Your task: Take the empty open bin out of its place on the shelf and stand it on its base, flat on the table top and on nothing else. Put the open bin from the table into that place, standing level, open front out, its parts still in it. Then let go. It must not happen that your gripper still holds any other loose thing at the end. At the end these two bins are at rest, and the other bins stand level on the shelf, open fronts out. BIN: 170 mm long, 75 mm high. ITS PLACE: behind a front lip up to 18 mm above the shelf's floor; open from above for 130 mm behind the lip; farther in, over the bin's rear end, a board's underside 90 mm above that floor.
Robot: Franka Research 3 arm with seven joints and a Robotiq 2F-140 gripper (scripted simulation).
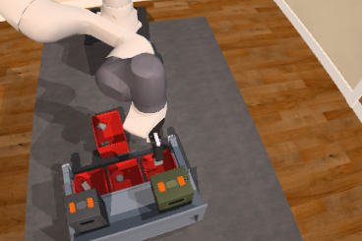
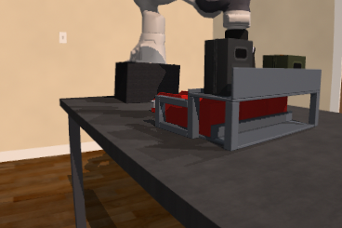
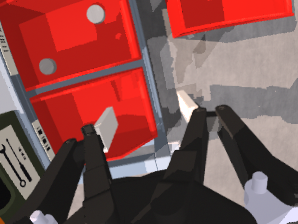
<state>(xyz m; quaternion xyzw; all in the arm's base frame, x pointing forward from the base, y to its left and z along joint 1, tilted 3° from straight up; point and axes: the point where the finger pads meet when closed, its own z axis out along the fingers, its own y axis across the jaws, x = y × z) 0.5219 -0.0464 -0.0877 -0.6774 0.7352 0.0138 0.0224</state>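
Right now the shelf lip is 2 cm behind my hand, 11 cm to the right of it and 7 cm below it. Round my hand: grey box (15 cm ahead, 24 cm to the right, 8 cm above); olive box (18 cm ahead, 1 cm to the right, 7 cm above).
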